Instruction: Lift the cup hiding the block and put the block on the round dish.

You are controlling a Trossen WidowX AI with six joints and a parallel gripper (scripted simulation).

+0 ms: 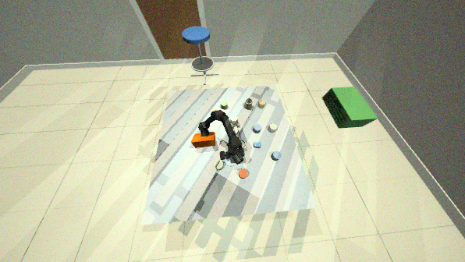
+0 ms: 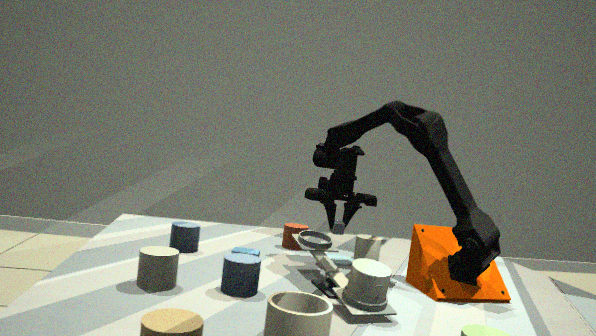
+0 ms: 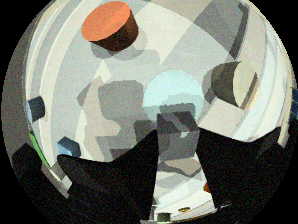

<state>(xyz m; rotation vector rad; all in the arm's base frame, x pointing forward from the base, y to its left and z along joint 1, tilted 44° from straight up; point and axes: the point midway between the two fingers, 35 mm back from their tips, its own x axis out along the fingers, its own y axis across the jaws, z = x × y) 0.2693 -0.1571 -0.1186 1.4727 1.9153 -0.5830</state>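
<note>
Now: gripper tip 80 mm above the pale blue round dish, 10 mm to the left of it and 10 mm past it. The rest, counted from my gripper tip: red cup (140 mm to the right, 110 mm ahead, 50 mm below); small grey block (10 mm above); small balance (240 mm to the left, 50 mm below, 40 mm ahead).
</note>
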